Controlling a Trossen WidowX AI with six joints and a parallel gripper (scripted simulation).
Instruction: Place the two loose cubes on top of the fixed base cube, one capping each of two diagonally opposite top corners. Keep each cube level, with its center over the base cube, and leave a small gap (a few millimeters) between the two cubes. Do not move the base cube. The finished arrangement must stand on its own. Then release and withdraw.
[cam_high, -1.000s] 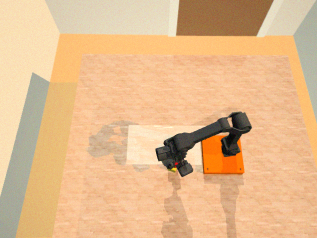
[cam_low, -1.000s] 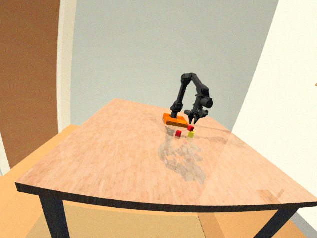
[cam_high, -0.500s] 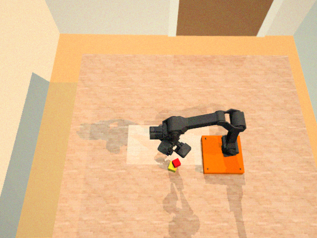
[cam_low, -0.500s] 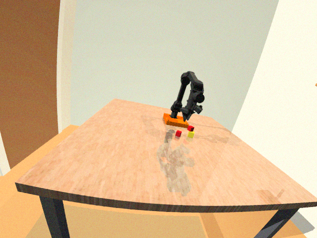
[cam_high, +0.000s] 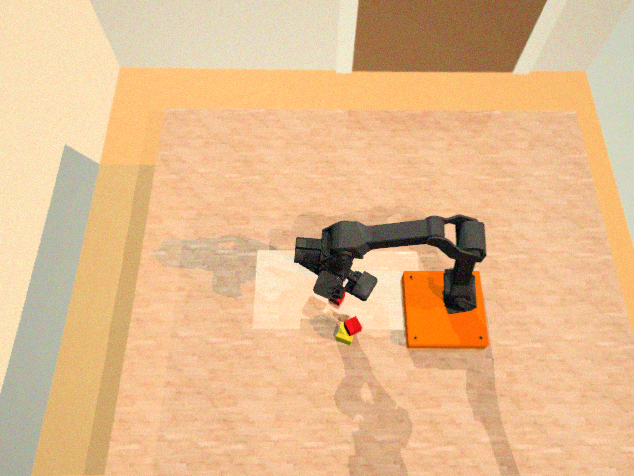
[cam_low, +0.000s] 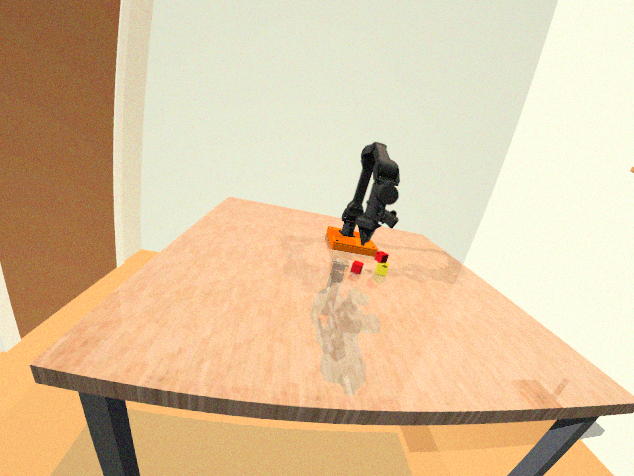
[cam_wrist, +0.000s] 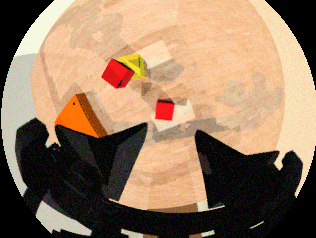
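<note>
My gripper tip is 110 mm to the right of the yellow base cube, 90 mm above it and 10 mm past it.
</note>
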